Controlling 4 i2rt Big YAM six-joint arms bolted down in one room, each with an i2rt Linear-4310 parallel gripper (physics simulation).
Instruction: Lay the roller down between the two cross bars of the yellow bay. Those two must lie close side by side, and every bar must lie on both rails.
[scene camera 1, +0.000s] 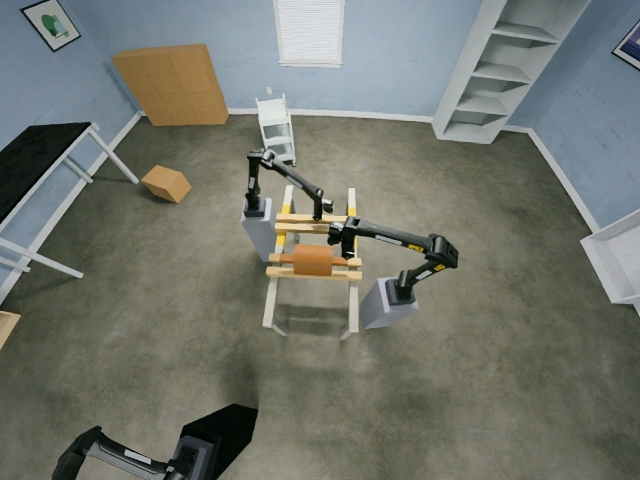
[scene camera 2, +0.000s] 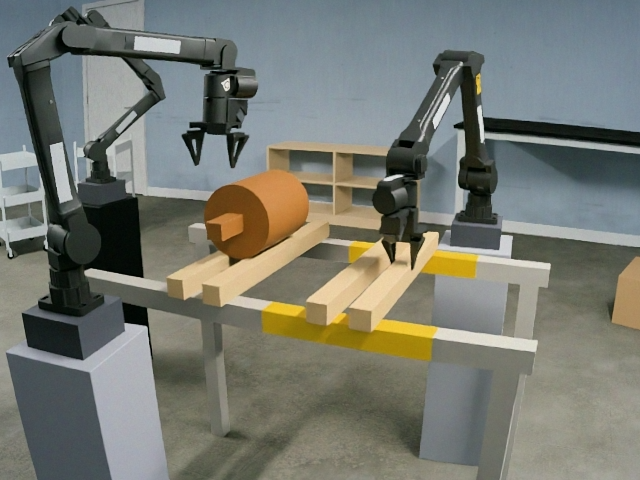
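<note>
The orange roller (scene camera 1: 312, 259) (scene camera 2: 279, 206) rests on two wooden bars outside the yellow bay. Two other cross bars, one (scene camera 1: 294, 227) (scene camera 2: 341, 289) and another (scene camera 1: 292, 218) (scene camera 2: 382, 303), lie nearly parallel across both yellow rail stretches, a narrow gap between them. The gripper (scene camera 2: 214, 165) of the front-left arm in scene camera 2 is open above the roller. The gripper (scene camera 1: 316, 215) (scene camera 2: 402, 264) of the right arm there, left of the rack in scene camera 1, is low at the outer yellow-bay bar; its grip is unclear. The lower-left arm's gripper in scene camera 1 is out of view.
The rack's rails (scene camera 1: 354, 304) (scene camera 2: 129, 284) stand between two arm pedestals (scene camera 1: 258, 232) (scene camera 1: 385, 304). A black pedestal (scene camera 1: 227, 434) (scene camera 2: 113, 232) stands apart. A cardboard box (scene camera 1: 168, 183), a white cart (scene camera 1: 273, 111) and a black-topped table (scene camera 1: 36, 155) stand farther off.
</note>
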